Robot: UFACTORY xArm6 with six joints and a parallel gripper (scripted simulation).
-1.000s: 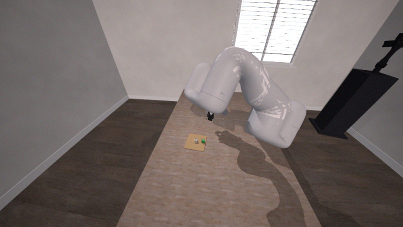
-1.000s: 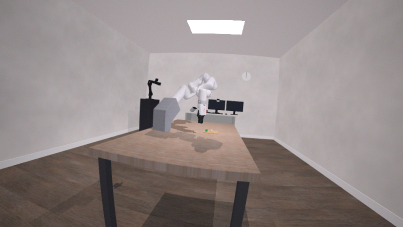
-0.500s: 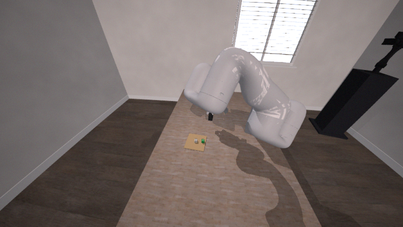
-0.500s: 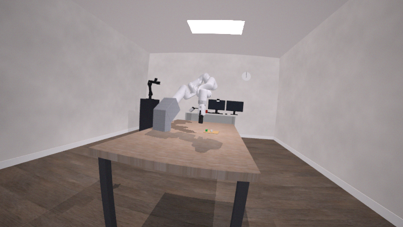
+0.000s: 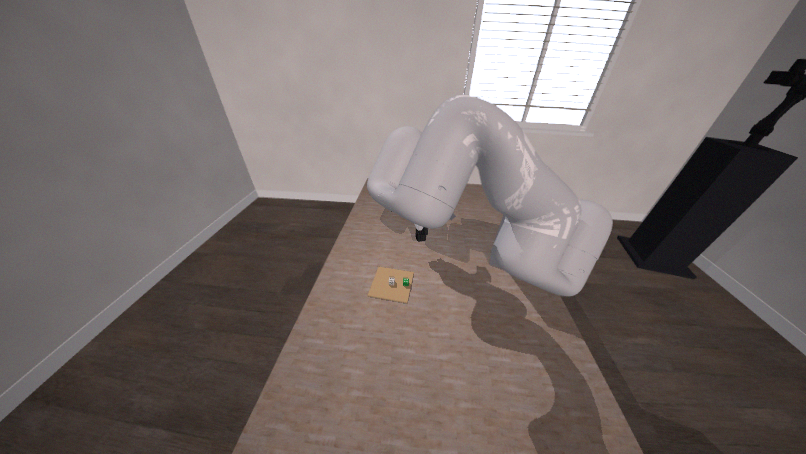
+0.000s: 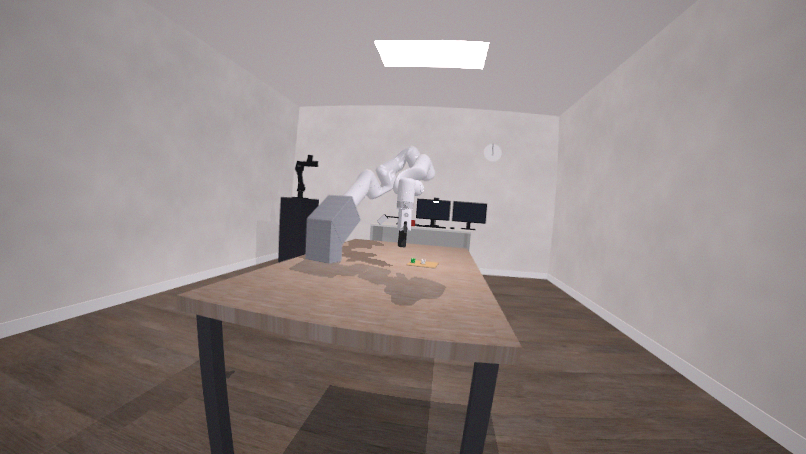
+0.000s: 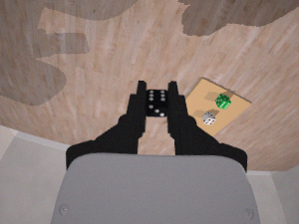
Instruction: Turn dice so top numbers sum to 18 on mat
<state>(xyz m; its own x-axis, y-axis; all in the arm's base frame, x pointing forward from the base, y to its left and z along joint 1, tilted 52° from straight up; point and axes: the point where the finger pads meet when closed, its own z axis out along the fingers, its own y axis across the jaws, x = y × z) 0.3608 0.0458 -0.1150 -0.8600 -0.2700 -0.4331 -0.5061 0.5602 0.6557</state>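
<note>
The black die lies 10 mm ahead of my hand and 10 mm below it. Also, from my hand: mat (60 mm ahead, 170 mm to the left, 120 mm below); then white die (60 mm ahead, 170 mm to the left, 110 mm below); then green die (10 mm ahead, 160 mm to the left, 110 mm below).
</note>
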